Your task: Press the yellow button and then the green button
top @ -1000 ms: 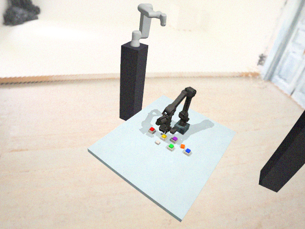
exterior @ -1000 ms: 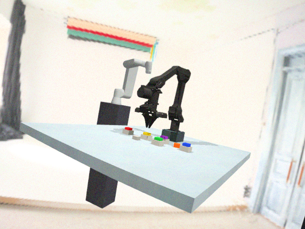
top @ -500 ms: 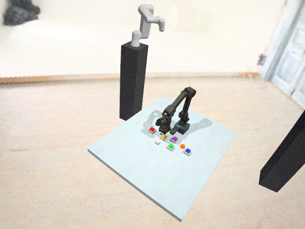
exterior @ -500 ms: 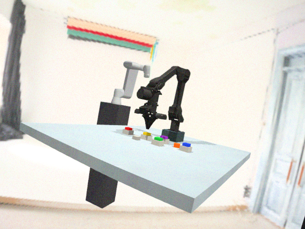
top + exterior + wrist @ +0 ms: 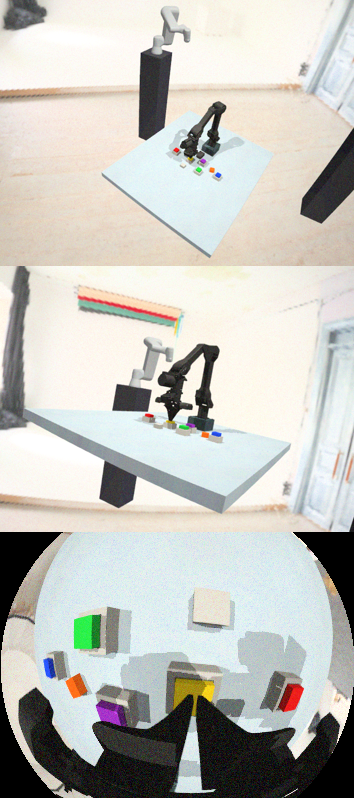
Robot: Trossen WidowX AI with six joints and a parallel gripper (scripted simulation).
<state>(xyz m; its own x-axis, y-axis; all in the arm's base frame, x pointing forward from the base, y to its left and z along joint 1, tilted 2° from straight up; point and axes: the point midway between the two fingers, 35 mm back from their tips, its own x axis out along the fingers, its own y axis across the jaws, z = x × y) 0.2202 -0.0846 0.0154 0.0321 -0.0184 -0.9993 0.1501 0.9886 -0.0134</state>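
My gripper tip is now 1 cm above the yellow button. From my gripper tip the other things lie so: green button 7 cm ahead, 10 cm to the left; then purple button 3 cm behind, 10 cm to the left; then red button 2 cm behind, 13 cm to the right.
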